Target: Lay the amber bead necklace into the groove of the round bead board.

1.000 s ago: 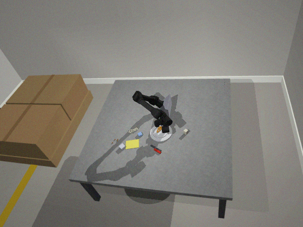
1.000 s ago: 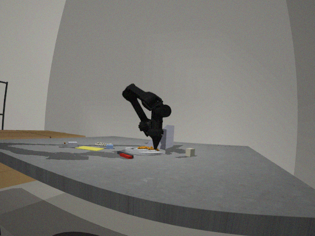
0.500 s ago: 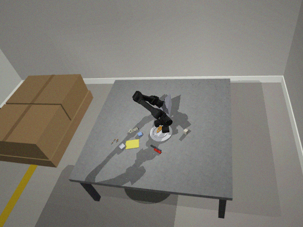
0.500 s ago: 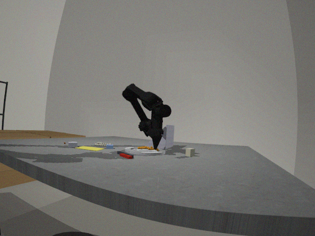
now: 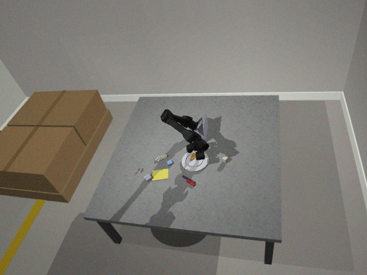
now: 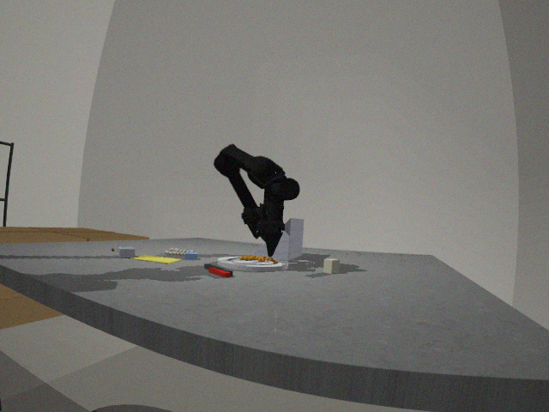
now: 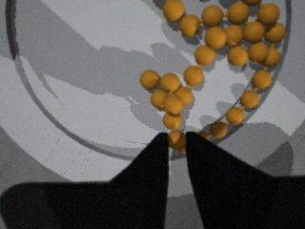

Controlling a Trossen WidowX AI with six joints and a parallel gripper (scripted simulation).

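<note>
Right now the round bead board is 4 cm to the right of my gripper tip, 3 cm ahead of it and 2 cm below it. The rest, counted from my gripper tip: blue cube (23 cm to the right, 7 cm ahead, 2 cm below); cream cube (18 cm to the left, 1 cm below, 1 cm ahead); red-handled tool (21 cm ahead, 4 cm to the right, 2 cm below).
</note>
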